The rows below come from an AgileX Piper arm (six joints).
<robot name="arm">
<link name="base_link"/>
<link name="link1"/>
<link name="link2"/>
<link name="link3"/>
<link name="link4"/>
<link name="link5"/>
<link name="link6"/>
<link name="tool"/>
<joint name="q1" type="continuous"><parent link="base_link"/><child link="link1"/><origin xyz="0.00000 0.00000 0.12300"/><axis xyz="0 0 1"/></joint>
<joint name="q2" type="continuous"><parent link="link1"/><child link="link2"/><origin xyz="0.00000 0.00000 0.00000"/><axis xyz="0 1 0"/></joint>
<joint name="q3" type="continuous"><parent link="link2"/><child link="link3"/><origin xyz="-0.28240 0.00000 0.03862"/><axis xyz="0 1 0"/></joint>
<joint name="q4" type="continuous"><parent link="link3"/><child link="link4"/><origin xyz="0.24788 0.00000 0.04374"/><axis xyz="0.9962 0 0.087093"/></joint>
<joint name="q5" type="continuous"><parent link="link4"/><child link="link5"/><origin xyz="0.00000 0.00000 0.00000"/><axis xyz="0 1 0"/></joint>
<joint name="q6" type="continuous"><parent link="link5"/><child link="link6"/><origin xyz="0.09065 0.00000 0.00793"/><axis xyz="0.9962 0 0.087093"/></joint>
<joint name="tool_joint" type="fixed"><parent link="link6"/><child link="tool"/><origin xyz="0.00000 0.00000 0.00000" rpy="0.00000 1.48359 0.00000"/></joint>
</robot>
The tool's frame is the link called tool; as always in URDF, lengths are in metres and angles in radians. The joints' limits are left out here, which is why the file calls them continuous.
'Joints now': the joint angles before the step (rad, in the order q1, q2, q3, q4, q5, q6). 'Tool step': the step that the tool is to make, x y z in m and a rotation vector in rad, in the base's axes. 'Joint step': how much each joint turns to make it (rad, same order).
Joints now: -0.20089, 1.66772, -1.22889, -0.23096, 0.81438, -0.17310
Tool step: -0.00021, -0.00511, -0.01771, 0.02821, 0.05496, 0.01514
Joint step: -0.02211, 0.03448, 0.01950, 0.03975, -0.00292, -0.05620
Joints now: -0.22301, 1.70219, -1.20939, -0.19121, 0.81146, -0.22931
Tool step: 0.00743, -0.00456, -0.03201, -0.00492, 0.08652, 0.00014
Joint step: -0.00232, 0.08807, 0.00673, -0.03274, -0.00957, 0.01454
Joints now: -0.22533, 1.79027, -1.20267, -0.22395, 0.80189, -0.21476
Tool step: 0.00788, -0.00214, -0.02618, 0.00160, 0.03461, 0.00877
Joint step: 0.00001, 0.07381, 0.00316, -0.01546, -0.04273, 0.00797
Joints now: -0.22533, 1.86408, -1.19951, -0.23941, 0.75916, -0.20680
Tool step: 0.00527, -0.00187, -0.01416, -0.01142, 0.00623, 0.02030
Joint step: -0.00001, 0.04155, -0.00001, -0.02177, -0.03924, -0.00002
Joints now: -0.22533, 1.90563, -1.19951, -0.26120, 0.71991, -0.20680
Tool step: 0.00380, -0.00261, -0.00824, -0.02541, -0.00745, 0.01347
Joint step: -0.00001, 0.02509, 0.00087, -0.04259, -0.03658, 0.02092
